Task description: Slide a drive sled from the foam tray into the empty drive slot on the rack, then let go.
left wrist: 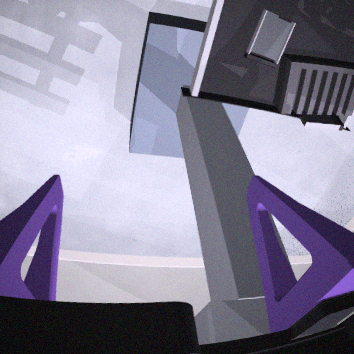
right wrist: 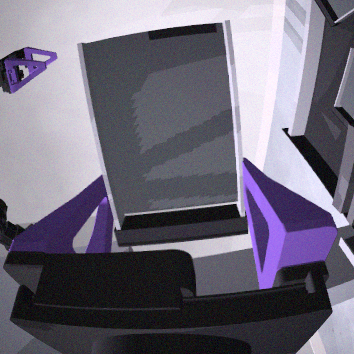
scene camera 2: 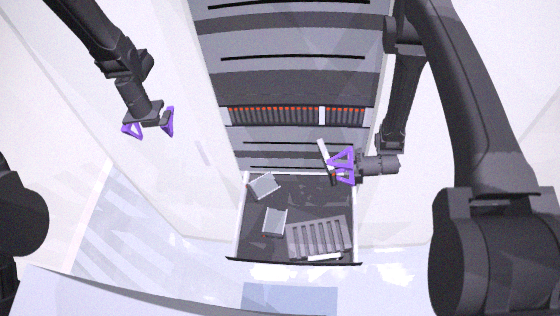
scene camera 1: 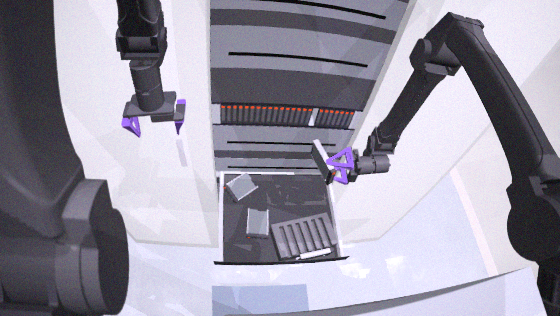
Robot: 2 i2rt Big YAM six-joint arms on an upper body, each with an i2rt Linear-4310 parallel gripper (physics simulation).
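Places are measured from the left arm's base along level axes (x back, y right, z up), in metres.
Where they show: left gripper, between the fingertips: (left wrist: 157, 183) (right wrist: 51, 59) (scene camera 2: 156, 137) (scene camera 1: 158, 134); right gripper, between the fingertips: (right wrist: 173, 173) (scene camera 2: 328, 168) (scene camera 1: 324, 168).
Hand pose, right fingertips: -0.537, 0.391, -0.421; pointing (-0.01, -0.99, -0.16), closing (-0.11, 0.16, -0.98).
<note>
Things, the pixels of their top centre, and the offset from my right fingertips, as dx, dy, dz. "*": a spot on its surface instead. Level surfaces: height alone.
- drive sled, centre of its top: (right wrist: 91, 150) (scene camera 2: 327, 153) (scene camera 1: 326, 154) -0.020, -0.003, +0.043
- foam tray, centre of its top: (left wrist: 325, 90) (scene camera 2: 318, 236) (scene camera 1: 305, 234) +0.109, -0.018, -0.251
- rack, a spot on its surface: (scene camera 2: 300, 90) (scene camera 1: 300, 91) * -0.167, -0.080, +0.146
- blue panel, height of its surface: dz -0.878
My right gripper (scene camera 1: 331, 168) (scene camera 2: 331, 168) (right wrist: 173, 173) is shut on a drive sled (scene camera 1: 320, 158) (scene camera 2: 325, 152) (right wrist: 165, 120), a grey plate with pale side rails and a dark front end. The sled is tilted, above the drawer's back right part in the scene views. The foam tray (scene camera 1: 276, 237) (scene camera 2: 290, 241) (left wrist: 292, 90), grey with several slots, lies in the drawer below. The rack (scene camera 1: 295, 90) (scene camera 2: 300, 90) has a row of orange-tipped drives with one pale gap (scene camera 1: 312, 117) (scene camera 2: 321, 115) right of its middle. My left gripper (scene camera 1: 159, 134) (scene camera 2: 156, 137) (left wrist: 157, 183) is open and empty, left of the rack.
Two loose sleds lie in the drawer (scene camera 1: 220, 215), one at its back left (scene camera 1: 241, 187) (scene camera 2: 264, 185), one near its middle (scene camera 1: 258, 223) (scene camera 2: 275, 221) (left wrist: 271, 36). White cabinet sides flank the rack. A blue panel (scene camera 1: 260, 299) (scene camera 2: 290, 298) shows in front of the drawer.
</note>
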